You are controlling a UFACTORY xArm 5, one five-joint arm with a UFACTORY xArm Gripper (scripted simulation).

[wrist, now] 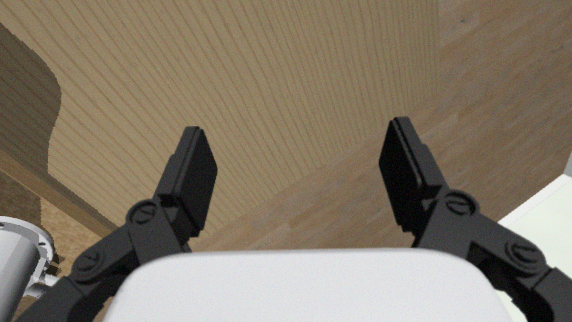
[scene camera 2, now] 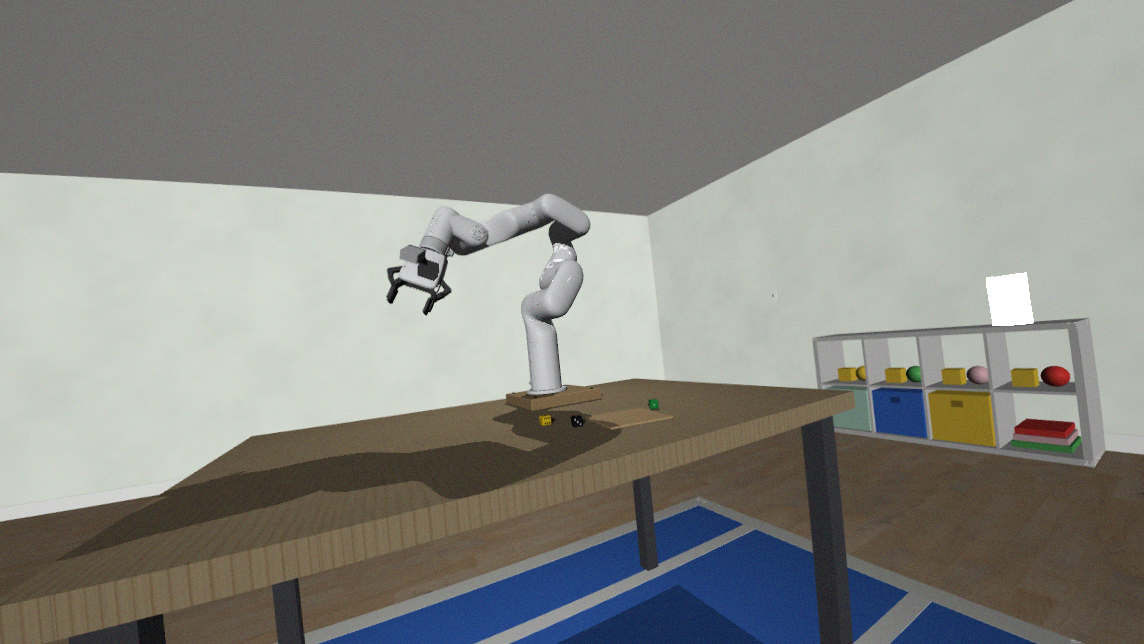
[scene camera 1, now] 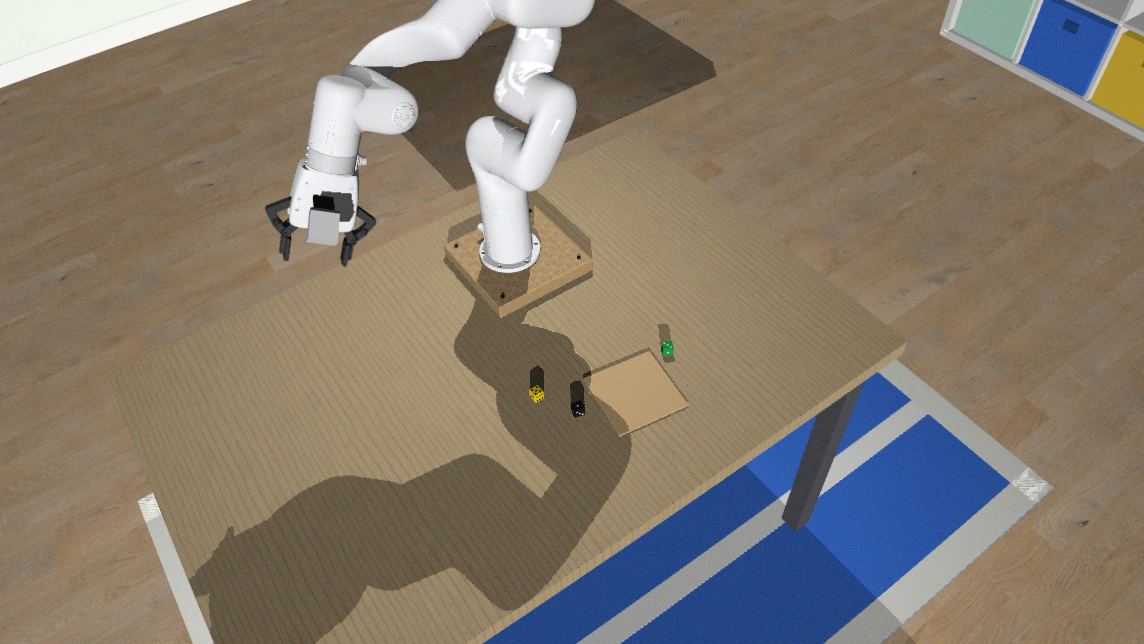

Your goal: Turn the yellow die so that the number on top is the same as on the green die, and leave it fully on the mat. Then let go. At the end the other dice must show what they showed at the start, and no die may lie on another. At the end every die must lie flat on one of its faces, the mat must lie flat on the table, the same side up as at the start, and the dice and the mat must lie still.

my gripper: wrist; scene camera 2; scene camera 1 314, 260
tan mat: scene camera 2; scene camera 1; not seen in the wrist view (out of frame)
same spot on my gripper: (wrist: 446, 220) = (scene camera 2: 396, 281)
same spot on tan mat: (scene camera 2: 631, 417) = (scene camera 1: 640, 397)
